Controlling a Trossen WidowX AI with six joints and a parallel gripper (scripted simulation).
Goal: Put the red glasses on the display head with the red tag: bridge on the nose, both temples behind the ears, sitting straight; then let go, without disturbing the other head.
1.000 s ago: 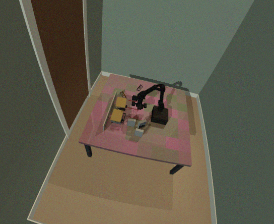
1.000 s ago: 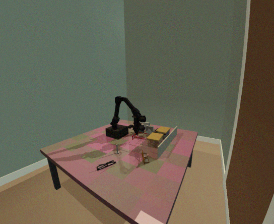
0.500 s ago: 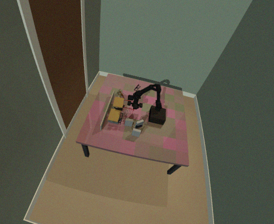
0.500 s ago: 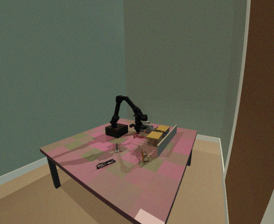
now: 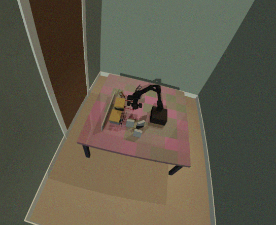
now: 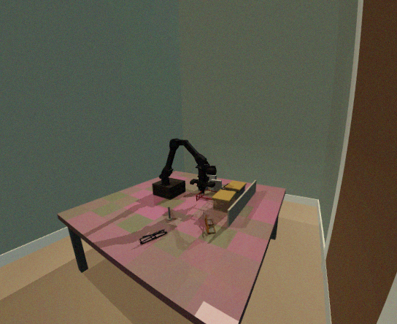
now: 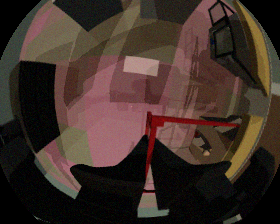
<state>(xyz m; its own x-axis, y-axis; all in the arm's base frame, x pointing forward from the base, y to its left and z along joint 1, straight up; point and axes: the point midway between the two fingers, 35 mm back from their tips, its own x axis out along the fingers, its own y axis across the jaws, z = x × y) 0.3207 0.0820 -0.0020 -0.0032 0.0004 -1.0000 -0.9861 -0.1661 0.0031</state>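
The yellow display head is 160 mm ahead of my gripper tip, 10 mm to the right of it and 10 mm below it. From my gripper tip the other things lie so: grey backboard 290 mm ahead, 120 mm to the left, 10 mm below; then small post 320 mm to the right, 40 mm below, 30 mm behind.
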